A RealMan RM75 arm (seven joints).
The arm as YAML. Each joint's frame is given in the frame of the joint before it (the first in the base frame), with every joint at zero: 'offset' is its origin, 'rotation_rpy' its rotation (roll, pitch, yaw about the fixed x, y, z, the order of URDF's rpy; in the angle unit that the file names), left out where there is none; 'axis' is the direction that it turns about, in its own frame. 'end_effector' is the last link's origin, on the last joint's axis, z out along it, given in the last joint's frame.
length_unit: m
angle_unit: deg
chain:
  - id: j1
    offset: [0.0, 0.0, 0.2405]
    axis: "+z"
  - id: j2
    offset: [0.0, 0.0, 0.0]
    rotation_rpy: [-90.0, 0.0, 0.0]
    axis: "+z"
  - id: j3
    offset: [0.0, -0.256, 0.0]
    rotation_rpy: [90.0, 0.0, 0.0]
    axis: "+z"
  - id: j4
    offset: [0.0, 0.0, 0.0]
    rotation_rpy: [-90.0, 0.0, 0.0]
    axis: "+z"
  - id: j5
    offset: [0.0, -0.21, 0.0]
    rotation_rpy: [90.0, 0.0, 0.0]
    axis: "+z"
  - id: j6
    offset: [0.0, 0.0, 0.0]
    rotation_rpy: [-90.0, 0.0, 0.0]
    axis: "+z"
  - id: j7
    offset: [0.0, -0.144, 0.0]
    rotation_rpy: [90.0, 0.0, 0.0]
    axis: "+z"
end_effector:
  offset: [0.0, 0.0, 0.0]
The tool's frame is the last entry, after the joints.
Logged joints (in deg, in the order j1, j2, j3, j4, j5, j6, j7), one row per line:
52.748 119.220 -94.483 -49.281 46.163 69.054 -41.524
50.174 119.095 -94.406 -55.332 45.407 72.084 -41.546
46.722 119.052 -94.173 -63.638 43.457 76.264 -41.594
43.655 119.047 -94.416 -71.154 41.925 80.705 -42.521
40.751 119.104 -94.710 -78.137 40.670 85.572 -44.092
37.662 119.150 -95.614 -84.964 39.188 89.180 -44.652
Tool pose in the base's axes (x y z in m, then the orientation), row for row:
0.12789 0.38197 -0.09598 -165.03 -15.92 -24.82
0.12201 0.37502 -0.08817 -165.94 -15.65 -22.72
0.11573 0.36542 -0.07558 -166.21 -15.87 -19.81
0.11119 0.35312 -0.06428 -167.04 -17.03 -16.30
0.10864 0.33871 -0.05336 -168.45 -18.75 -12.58
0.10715 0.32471 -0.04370 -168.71 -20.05 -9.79
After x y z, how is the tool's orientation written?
As angles about the fixed x, y, z axes (roll, pitch, yaw), in degrees.
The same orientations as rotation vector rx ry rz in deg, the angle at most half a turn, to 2 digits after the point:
-163.41 32.82 -27.46
-164.57 30.17 -26.60
-165.16 25.98 -26.43
-166.16 20.92 -27.51
-167.43 15.63 -29.45
-167.40 11.39 -30.96

